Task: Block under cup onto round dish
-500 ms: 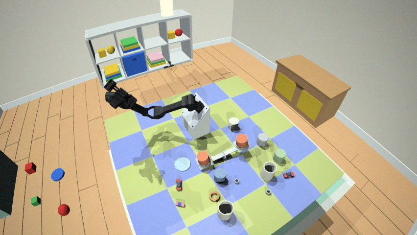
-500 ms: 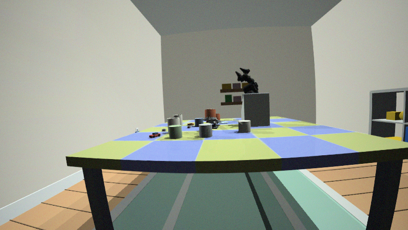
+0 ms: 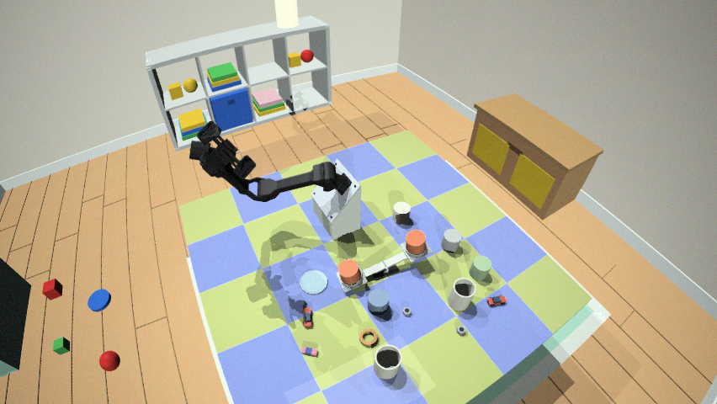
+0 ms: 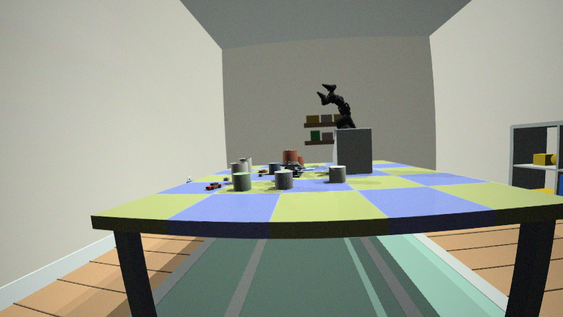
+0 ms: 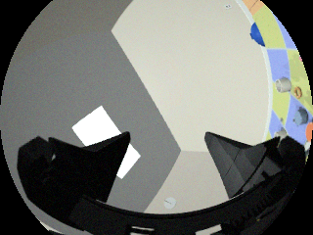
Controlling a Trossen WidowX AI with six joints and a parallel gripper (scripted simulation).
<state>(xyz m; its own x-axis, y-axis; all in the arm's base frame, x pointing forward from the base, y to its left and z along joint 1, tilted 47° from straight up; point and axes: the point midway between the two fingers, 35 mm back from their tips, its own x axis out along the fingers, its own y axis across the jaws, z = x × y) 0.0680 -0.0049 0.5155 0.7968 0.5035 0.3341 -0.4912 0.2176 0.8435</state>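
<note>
The orange cup lies 180 mm ahead of my gripper tip, 230 mm to the left of it and 510 mm below it. Round my gripper tip: pale blue round dish 120 mm ahead, 130 mm to the left, 570 mm below; then blue-grey cylinder 340 mm ahead, 280 mm to the left, 530 mm below; then grey cylinder 230 mm ahead, 690 mm to the left, 530 mm below.
</note>
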